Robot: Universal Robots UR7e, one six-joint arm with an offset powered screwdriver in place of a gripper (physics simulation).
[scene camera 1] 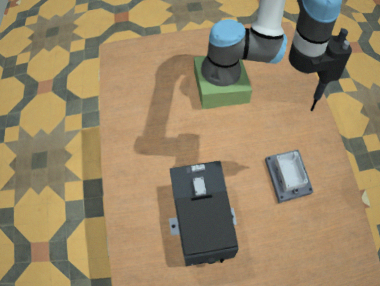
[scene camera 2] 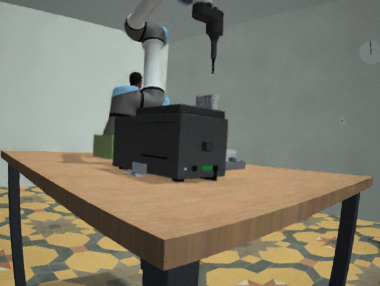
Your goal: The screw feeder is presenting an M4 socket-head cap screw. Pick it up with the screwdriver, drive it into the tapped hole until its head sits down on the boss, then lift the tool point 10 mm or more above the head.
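The screwdriver (scene camera 1: pixel 313 109) (scene camera 2: pixel 213 73) points down from the arm, high in the air and apart from feeder and fixture. Its thin bit is dark, with a small pale speck at the tip in scene camera 2; whether this is a screw is too small to tell. The black screw feeder (scene camera 1: pixel 206 222) (scene camera 2: pixel 150 142) stands on the table, with a light metal part (scene camera 1: pixel 199 186) (scene camera 2: pixel 207 102) on top. No screw can be made out at the feeder. A pale open housing (scene camera 1: pixel 291 170) (scene camera 2: pixel 231 155) sits on a dark base plate (scene camera 1: pixel 274 189) (scene camera 2: pixel 236 164); a small boss (scene camera 1: pixel 295 191) shows at its near side.
The arm base stands on a green block (scene camera 1: pixel 226 98) (scene camera 2: pixel 103 146) at the back of the wooden table (scene camera 1: pixel 135 210) (scene camera 2: pixel 240 200). Metal tabs (scene camera 1: pixel 174 226) (scene camera 2: pixel 139 169) stick out beside the feeder. The fixture stands right of the feeder in scene camera 1.
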